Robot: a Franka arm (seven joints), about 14 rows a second.
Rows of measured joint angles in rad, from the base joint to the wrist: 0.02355 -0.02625 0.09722 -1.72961 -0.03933 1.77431 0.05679; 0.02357 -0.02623 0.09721 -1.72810 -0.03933 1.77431 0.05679; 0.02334 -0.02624 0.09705 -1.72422 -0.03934 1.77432 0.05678; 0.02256 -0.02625 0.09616 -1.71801 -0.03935 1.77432 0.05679; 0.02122 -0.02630 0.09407 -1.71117 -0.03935 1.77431 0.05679; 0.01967 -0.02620 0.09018 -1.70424 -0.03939 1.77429 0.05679; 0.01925 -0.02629 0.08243 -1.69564 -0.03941 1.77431 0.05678; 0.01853 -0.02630 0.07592 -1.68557 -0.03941 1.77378 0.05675; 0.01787 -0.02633 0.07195 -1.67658 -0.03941 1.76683 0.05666; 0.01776 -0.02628 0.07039 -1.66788 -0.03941 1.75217 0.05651; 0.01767 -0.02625 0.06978 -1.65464 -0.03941 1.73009 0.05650; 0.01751 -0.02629 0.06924 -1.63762 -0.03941 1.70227 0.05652; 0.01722 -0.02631 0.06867 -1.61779 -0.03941 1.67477 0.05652; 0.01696 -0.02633 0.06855 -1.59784 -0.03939 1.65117 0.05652; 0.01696 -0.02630 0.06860 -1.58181 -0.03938 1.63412 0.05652; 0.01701 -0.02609 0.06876 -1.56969 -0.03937 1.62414 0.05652; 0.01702 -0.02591 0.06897 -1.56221 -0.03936 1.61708 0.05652; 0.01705 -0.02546 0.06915 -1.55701 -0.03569 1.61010 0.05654; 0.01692 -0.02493 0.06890 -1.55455 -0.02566 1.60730 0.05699
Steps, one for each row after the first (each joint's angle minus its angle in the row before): 0.00002 0.00002 -0.00001 0.00151 0.00000 0.00000 0.00000; -0.00023 -0.00001 -0.00016 0.00388 -0.00001 0.00001 -0.00001; -0.00078 -0.00001 -0.00089 0.00621 -0.00001 0.00000 0.00001; -0.00134 -0.00005 -0.00209 0.00684 0.00000 -0.00001 0.00000; -0.00155 0.00010 -0.00389 0.00693 -0.00004 -0.00002 0.00000; -0.00042 -0.00009 -0.00775 0.00860 -0.00002 0.00002 -0.00001; -0.00072 -0.00001 -0.00651 0.01007 0.00000 -0.00053 -0.00003; -0.00066 -0.00003 -0.00397 0.00899 0.00000 -0.00695 -0.00009; -0.00011 0.00005 -0.00156 0.00870 0.00000 -0.01466 -0.00015; -0.00009 0.00003 -0.00061 0.01324 0.00000 -0.02208 -0.00001; -0.00016 -0.00004 -0.00054 0.01702 0.00000 -0.02782 0.00002; -0.00029 -0.00002 -0.00057 0.01983 0.00000 -0.02750 0.00000; -0.00026 -0.00002 -0.00012 0.01995 0.00002 -0.02360 0.00000; 0.00000 0.00003 0.00005 0.01603 0.00001 -0.01705 0.00000; 0.00005 0.00021 0.00016 0.01212 0.00001 -0.00998 0.00000; 0.00001 0.00018 0.00021 0.00748 0.00001 -0.00706 0.00000; 0.00003 0.00045 0.00018 0.00520 0.00367 -0.00698 0.00002; -0.00013 0.00053 -0.00025 0.00246 0.01003 -0.00280 0.00045
